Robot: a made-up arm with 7 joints.
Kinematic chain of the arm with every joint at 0, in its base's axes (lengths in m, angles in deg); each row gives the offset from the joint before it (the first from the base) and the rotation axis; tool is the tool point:
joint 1: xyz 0 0.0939 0 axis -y
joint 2: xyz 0 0.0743 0 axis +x
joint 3: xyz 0 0 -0.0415 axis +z
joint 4: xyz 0 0 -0.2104 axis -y
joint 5: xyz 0 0 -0.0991 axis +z
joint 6: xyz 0 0 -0.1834 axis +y
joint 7: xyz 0 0 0 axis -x
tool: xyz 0 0 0
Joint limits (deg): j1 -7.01..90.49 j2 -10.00..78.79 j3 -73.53..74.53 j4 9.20..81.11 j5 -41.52..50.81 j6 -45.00..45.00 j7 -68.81..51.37
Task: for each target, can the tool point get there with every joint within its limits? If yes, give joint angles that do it. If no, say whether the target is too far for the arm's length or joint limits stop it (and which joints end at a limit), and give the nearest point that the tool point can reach.
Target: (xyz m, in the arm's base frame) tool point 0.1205 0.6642 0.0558
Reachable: yes | joints 63.96 67.81 46.81 32.20 -4.04 -33.93 -29.26
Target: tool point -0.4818 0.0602 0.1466
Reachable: no: joint limits stop it (at a limit: joint 1, joint 2, joint 4) | nearest point -0.2029 0.5096 0.0868 | short by 0.532 m
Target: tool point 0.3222 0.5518 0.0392
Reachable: yes | joints 65.59 62.14 -21.30 39.89 -8.78 16.25 23.84
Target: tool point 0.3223 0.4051 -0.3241
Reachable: yes | joints 28.88 19.71 30.76 31.18 15.46 -29.12 26.04
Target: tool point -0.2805 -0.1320 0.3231
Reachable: no: joint limits stop it (at a limit: joint 1, joint 2, joint 4) | nearest point 0.2542 -0.0827 0.1940 | short by 0.552 m
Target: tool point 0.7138 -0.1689 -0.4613
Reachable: no: too far | nearest point 0.4220 0.0026 -0.2727 | short by 0.387 m
